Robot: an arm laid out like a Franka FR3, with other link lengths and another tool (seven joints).
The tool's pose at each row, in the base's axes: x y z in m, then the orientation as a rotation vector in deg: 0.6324, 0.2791, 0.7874, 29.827, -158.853, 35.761; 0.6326, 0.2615, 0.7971, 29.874, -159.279, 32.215; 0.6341, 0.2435, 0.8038, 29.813, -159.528, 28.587; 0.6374, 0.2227, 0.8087, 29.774, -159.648, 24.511; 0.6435, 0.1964, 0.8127, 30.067, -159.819, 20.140; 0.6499, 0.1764, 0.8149, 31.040, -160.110, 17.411; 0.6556, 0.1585, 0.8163, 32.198, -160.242, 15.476; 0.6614, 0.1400, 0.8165, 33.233, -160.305, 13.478; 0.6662, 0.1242, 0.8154, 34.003, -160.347, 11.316; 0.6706, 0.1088, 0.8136, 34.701, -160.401, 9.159; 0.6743, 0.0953, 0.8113, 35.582, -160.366, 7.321
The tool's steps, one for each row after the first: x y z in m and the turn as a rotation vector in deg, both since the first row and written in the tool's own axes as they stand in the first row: 0.0079, -0.0185, -0.0006, -2.432, -0.208, -0.347; 0.0138, -0.0367, 0.0015, -4.933, -0.284, -0.678; 0.0184, -0.0573, 0.0061, -7.744, -0.314, -1.102; 0.0216, -0.0834, 0.0135, -10.710, -0.589, -1.732; 0.0223, -0.1036, 0.0196, -12.443, -1.230, -2.547; 0.0227, -0.1215, 0.0255, -13.608, -1.790, -3.431; 0.0228, -0.1394, 0.0328, -14.832, -2.277, -4.263; 0.0226, -0.1543, 0.0401, -16.200, -2.695, -4.950; 0.0225, -0.1683, 0.0480, -17.567, -3.128, -5.582; 0.0223, -0.1804, 0.0555, -18.696, -3.540, -6.319
